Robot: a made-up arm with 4 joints.
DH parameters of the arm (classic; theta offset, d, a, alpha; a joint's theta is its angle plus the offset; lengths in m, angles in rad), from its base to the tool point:
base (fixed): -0.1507 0 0.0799 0
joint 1: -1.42 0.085 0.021 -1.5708
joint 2: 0 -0.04 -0.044 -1.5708
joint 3: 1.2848 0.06 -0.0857 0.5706
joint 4: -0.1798 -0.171 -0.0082 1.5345
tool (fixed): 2.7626 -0.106 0 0
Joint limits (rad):
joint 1: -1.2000..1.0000
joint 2: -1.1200..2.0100
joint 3: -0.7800..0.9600
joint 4: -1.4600..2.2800
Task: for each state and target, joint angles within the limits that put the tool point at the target. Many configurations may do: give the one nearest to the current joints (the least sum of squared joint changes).
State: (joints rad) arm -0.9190 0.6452 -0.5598 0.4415
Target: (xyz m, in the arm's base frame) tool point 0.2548 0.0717 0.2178
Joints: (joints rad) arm -1.0713 0.4270 -0.0314 0.3609
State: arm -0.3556 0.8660 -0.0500 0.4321
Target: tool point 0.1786 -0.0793 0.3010
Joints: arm -0.1874 1.4685 0.2002 0.9347
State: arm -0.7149 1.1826 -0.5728 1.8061
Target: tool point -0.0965 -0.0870 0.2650
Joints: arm -1.2000 1.8219 -0.7754 2.2765
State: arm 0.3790 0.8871 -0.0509 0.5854
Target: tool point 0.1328 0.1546 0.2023
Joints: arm 0.4433 0.4981 0.5577 0.3915
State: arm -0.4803 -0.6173 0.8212 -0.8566
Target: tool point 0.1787 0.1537 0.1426
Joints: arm -0.5588 0.1011 0.2745 -0.3555
